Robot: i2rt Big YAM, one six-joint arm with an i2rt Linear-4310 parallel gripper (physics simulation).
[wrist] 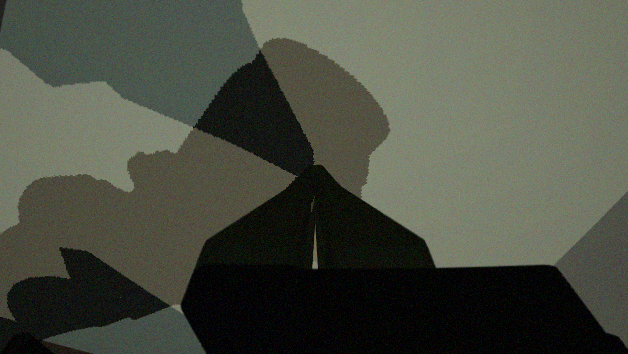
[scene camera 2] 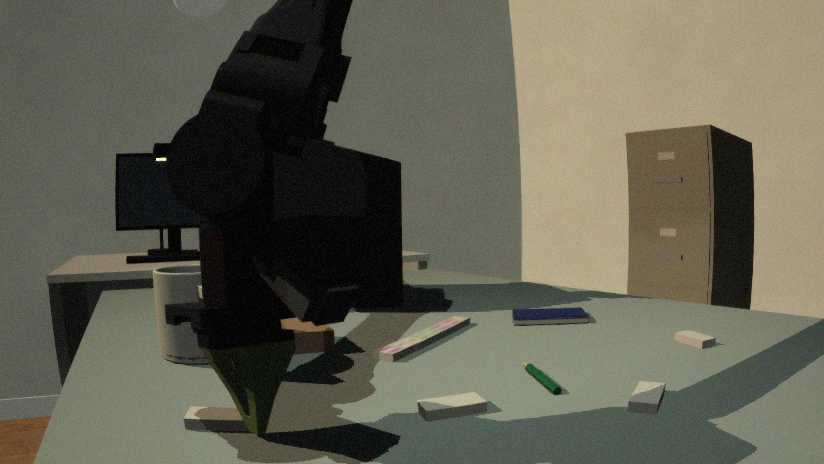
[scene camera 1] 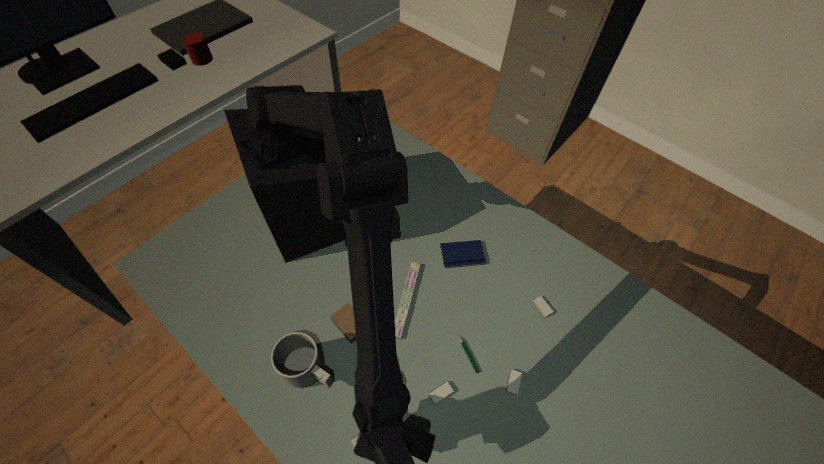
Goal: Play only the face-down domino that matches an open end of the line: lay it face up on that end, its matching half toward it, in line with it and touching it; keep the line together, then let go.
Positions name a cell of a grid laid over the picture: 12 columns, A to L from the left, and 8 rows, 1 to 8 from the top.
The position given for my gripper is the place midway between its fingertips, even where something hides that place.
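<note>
My gripper (scene camera 2: D8) is visible together with a brown block (scene camera 2: E6). In the wrist view, the gripper (wrist: G4) is visible too.
</note>
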